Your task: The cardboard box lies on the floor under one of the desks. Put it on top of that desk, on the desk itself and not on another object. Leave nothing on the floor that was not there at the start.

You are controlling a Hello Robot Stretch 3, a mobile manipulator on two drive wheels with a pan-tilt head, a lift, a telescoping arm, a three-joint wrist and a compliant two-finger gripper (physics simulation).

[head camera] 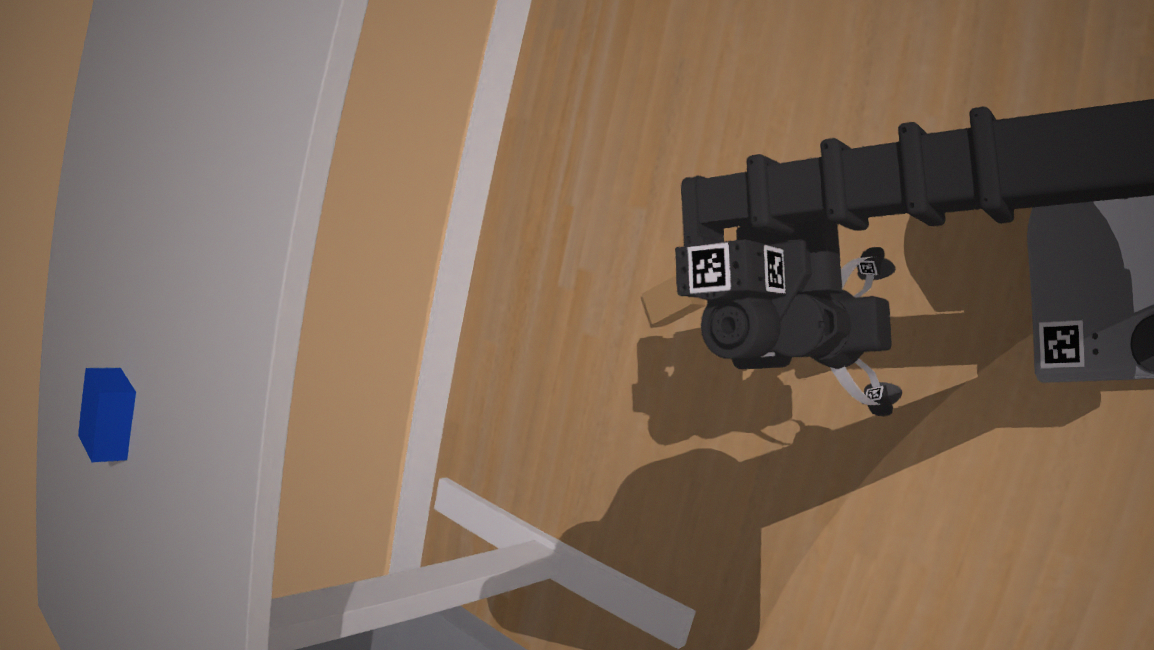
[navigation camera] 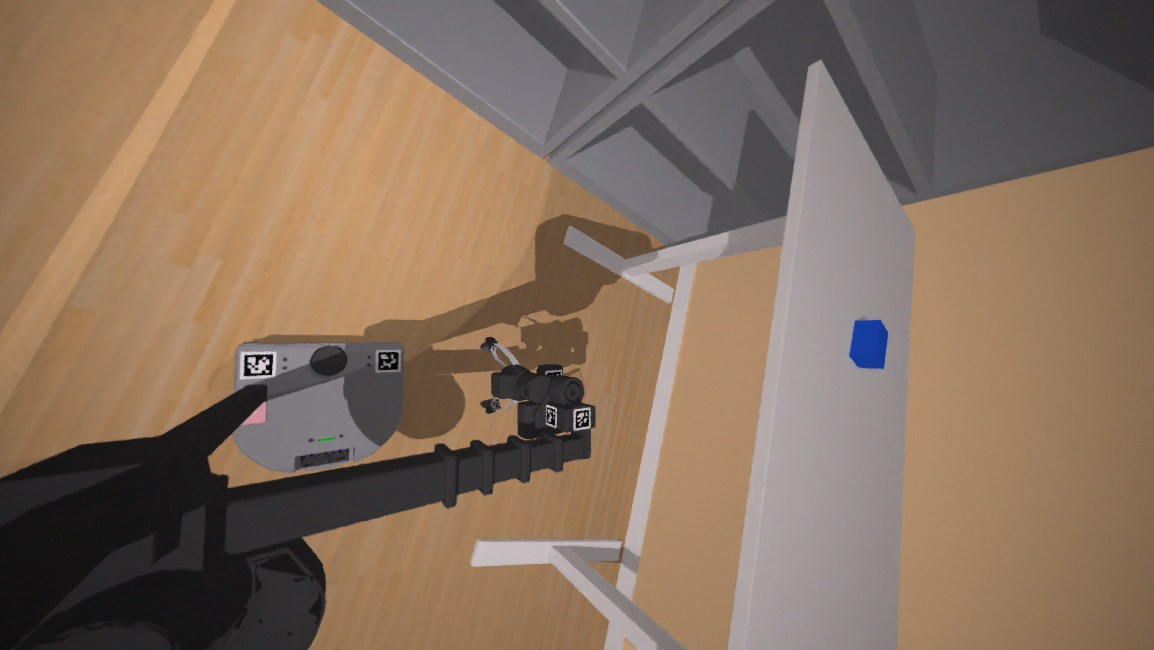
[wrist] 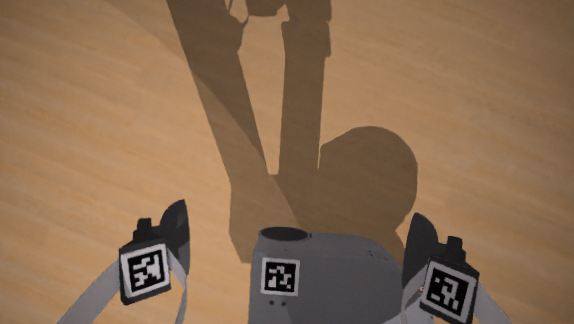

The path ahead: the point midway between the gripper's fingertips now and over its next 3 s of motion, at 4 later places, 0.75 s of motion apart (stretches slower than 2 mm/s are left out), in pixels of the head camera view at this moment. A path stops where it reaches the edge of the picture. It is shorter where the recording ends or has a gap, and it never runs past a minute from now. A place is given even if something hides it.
My gripper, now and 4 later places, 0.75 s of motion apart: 884, 331; 863, 334; 832, 338; 841, 338; 851, 338
